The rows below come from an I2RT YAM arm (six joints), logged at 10 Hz.
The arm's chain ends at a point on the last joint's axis. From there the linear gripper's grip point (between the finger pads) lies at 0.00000 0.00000 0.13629 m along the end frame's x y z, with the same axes.
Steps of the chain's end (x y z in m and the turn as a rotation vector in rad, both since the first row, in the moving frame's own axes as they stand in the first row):
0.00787 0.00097 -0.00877 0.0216 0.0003 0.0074
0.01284 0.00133 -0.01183 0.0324 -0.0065 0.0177
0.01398 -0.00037 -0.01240 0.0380 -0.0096 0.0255
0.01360 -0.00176 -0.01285 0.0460 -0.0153 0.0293
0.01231 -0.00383 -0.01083 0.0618 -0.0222 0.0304
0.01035 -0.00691 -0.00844 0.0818 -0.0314 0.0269
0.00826 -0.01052 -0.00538 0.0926 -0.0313 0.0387
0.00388 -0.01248 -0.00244 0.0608 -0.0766 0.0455
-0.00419 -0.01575 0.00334 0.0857 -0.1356 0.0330
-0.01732 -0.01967 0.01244 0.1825 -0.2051 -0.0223
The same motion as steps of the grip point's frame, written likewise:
0.00792 -0.00197 -0.00880 0.0216 0.0003 0.0074
0.01199 -0.00309 -0.01190 0.0324 -0.0065 0.0177
0.01274 -0.00556 -0.01250 0.0380 -0.0096 0.0255
0.01161 -0.00806 -0.01301 0.0460 -0.0153 0.0293
0.00941 -0.01229 -0.01112 0.0618 -0.0222 0.0304
0.00623 -0.01810 -0.00896 0.0818 -0.0314 0.0269
0.00425 -0.02320 -0.00603 0.0926 -0.0313 0.0387
-0.00635 -0.02099 -0.00309 0.0608 -0.0766 0.0455
-0.02240 -0.02768 0.00159 0.0857 -0.1356 0.0330
-0.04520 -0.04392 0.00734 0.1825 -0.2051 -0.0223

